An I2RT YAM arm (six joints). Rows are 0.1 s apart.
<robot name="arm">
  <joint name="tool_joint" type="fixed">
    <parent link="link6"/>
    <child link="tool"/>
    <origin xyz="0 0 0" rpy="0 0 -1.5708"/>
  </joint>
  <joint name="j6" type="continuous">
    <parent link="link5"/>
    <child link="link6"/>
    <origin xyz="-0.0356 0 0.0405" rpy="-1.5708 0 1.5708"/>
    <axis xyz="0 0 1"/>
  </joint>
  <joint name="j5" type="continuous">
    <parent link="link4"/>
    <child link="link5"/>
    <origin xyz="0.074 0.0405 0.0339" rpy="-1.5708 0 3.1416"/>
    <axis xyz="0 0 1"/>
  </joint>
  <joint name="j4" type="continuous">
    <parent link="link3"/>
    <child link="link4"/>
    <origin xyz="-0.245 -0.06 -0.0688" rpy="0 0 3.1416"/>
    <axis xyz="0 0 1"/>
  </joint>
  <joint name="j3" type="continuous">
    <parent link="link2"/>
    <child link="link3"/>
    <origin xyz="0 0.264 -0.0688" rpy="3.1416 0 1.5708"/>
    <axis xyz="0 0 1"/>
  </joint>
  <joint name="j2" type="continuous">
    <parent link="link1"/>
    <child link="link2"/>
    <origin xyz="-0.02 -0.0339 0.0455" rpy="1.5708 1.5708 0"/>
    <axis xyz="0 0 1"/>
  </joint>
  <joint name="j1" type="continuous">
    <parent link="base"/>
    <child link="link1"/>
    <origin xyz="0 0 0.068" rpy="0 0 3.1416"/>
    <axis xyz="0 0 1"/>
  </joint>
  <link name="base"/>
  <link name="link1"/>
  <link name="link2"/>
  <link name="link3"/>
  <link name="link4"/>
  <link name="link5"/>
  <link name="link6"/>
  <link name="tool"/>
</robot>
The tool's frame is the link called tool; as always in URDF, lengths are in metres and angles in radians. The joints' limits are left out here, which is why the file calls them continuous.
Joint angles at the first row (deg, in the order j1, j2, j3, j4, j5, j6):
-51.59 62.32 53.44 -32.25 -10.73 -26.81
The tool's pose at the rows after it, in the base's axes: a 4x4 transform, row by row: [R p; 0 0 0 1], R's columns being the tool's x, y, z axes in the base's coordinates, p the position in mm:
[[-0.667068, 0.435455, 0.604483, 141.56], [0.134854, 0.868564, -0.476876, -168.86], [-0.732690, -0.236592, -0.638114, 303.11], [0, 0, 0, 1]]
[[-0.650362, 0.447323, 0.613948, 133.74], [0.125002, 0.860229, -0.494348, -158.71], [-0.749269, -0.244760, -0.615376, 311.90], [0, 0, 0, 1]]
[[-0.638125, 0.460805, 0.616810, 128.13], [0.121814, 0.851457, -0.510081, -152.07], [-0.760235, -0.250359, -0.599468, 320.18], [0, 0, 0, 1]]
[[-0.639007, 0.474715, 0.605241, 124.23], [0.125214, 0.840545, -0.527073, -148.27], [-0.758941, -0.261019, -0.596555, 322.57], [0, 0, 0, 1]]
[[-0.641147, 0.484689, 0.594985, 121.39], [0.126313, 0.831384, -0.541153, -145.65], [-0.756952, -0.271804, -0.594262, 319.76], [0, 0, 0, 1]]
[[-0.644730, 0.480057, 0.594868, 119.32], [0.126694, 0.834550, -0.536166, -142.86], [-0.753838, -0.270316, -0.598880, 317.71], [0, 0, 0, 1]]
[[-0.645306, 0.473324, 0.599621, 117.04], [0.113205, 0.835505, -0.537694, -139.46], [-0.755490, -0.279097, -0.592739, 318.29], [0, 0, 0, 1]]
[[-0.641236, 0.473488, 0.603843, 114.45], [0.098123, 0.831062, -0.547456, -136.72], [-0.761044, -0.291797, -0.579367, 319.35], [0, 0, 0, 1]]
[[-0.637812, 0.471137, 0.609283, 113.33], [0.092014, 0.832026, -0.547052, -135.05], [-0.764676, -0.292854, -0.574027, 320.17], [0, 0, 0, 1]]
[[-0.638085, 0.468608, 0.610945, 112.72], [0.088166, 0.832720, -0.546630, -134.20], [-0.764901, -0.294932, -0.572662, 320.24], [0, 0, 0, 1]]
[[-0.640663, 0.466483, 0.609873, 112.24], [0.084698, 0.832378, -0.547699, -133.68], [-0.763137, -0.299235, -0.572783, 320.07], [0, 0, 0, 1]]
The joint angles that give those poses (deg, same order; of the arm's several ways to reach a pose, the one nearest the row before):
-51.68 59.77 53.35 -34.01 -10.29 -26.55
-51.59 56.52 53.35 -35.50 -10.02 -26.02
-51.59 54.50 54.05 -37.00 -9.58 -25.49
-51.59 53.26 54.05 -37.88 -8.44 -25.31
-51.59 52.12 52.92 -37.62 -7.47 -25.31
-51.59 51.33 52.30 -38.14 -7.64 -25.49
-51.50 50.28 51.94 -38.41 -7.74 -26.01
-51.59 49.13 51.51 -38.15 -7.64 -26.45
-51.59 48.61 51.42 -38.23 -7.91 -26.54
-51.59 48.34 51.33 -38.32 -8.00 -26.72
-51.59 48.17 51.24 -38.41 -7.91 -26.98

